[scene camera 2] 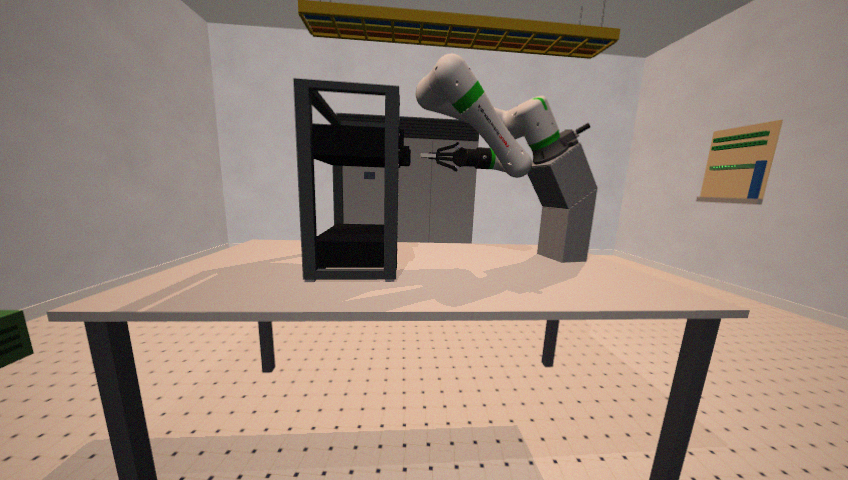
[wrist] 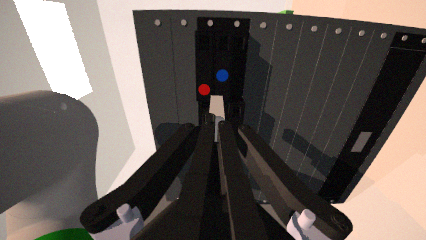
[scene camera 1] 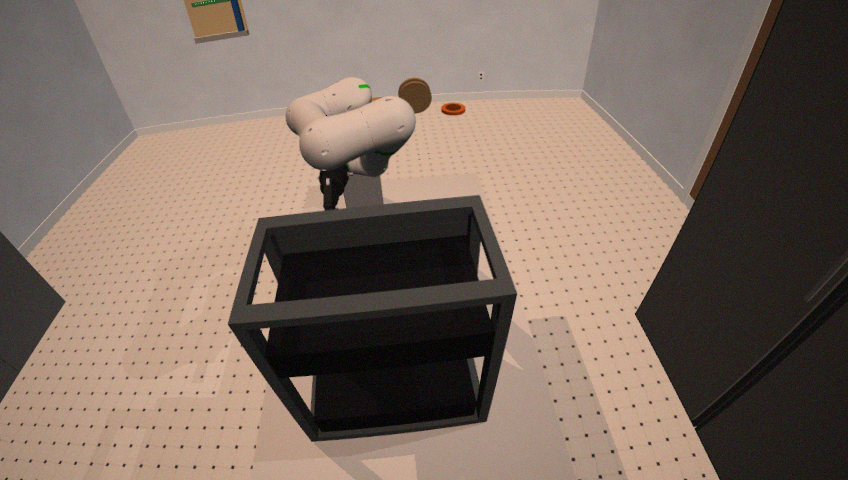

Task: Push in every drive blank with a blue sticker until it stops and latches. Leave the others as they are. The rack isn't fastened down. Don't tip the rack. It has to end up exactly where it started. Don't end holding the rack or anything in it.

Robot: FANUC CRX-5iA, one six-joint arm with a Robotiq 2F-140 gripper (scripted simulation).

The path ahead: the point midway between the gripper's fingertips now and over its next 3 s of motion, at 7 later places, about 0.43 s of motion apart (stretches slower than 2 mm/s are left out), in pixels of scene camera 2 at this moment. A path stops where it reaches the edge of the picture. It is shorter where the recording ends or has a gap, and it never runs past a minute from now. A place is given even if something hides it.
My gripper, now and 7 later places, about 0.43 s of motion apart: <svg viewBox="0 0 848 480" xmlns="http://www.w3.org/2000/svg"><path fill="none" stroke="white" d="M420 155L420 156L421 160L419 162L411 161L410 162L408 161L405 161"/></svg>
